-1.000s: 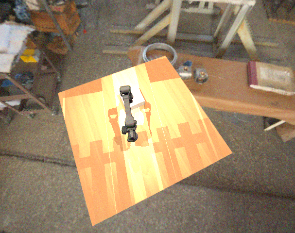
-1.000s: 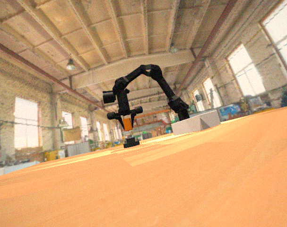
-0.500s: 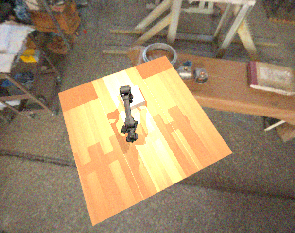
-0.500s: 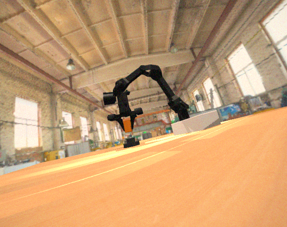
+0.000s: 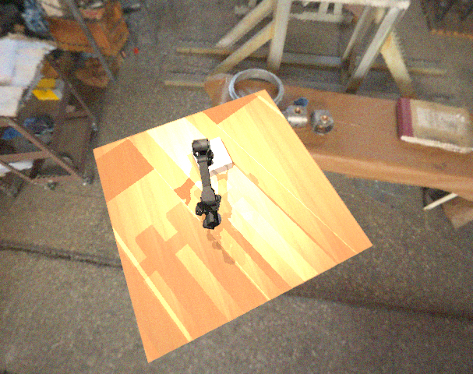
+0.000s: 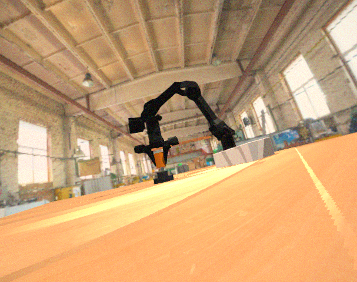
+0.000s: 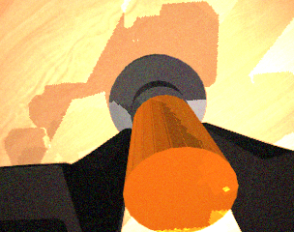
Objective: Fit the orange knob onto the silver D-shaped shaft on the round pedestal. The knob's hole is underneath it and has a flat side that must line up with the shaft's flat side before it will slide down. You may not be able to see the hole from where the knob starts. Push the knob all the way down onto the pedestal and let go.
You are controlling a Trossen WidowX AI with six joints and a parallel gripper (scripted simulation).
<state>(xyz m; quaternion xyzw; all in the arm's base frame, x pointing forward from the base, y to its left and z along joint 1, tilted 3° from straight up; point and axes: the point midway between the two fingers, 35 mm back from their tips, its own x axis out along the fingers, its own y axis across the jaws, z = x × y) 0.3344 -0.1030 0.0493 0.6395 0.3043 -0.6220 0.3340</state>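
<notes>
Right now the round dark pedestal is 40 mm below my gripper tip. The rest, counted from my gripper tip: orange knob (30 mm above).
</notes>
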